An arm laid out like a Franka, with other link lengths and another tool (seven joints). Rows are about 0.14 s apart.
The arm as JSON. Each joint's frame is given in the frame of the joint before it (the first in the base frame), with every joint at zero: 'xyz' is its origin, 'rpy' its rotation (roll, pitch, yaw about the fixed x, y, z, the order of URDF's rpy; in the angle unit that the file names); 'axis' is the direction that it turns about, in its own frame. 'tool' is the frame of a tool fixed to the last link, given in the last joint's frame.
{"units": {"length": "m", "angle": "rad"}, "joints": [
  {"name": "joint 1", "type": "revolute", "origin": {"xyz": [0.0, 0.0, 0.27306], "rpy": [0.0, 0.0, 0.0]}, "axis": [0.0, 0.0, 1.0]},
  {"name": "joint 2", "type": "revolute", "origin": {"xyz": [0.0, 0.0, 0.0], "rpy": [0.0, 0.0, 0.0]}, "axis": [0.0, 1.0, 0.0]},
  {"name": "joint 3", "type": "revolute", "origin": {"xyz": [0.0, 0.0, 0.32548], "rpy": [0.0, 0.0, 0.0]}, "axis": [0.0, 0.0, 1.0]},
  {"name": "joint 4", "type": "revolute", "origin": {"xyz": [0.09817, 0.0, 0.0], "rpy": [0.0, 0.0, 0.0]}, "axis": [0.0, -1.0, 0.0]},
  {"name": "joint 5", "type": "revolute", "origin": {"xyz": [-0.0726, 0.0, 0.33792], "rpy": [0.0, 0.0, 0.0]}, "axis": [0.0, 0.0, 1.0]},
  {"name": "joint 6", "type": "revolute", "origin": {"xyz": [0.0, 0.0, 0.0], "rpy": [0.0, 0.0, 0.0]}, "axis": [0.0, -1.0, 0.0]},
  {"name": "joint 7", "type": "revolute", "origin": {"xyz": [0.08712, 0.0, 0.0], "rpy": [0.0, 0.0, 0.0]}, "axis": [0.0, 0.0, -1.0]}
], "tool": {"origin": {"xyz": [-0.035, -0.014, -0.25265], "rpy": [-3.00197, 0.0, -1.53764]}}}
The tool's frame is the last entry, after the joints.
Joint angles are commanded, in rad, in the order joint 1, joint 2, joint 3, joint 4, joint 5, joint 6, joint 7. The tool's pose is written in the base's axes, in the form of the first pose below.
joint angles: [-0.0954 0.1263 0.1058 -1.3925 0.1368 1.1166 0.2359]
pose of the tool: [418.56 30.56 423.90 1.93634 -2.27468 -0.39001]
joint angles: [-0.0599 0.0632 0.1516 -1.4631 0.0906 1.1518 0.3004]
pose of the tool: [403.07 55.25 427.22 1.93271 -2.25322 -0.27955]
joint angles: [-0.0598 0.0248 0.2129 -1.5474 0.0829 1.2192 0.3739]
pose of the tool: [395.42 81.29 415.16 1.91181 -2.26747 -0.22160]
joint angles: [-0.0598 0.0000 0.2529 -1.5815 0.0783 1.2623 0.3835]
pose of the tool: [393.12 97.37 412.91 1.95652 -2.25854 -0.17831]
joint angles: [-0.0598 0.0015 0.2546 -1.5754 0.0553 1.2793 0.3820]
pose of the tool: [399.68 93.29 413.31 1.96356 -2.26573 -0.13349]
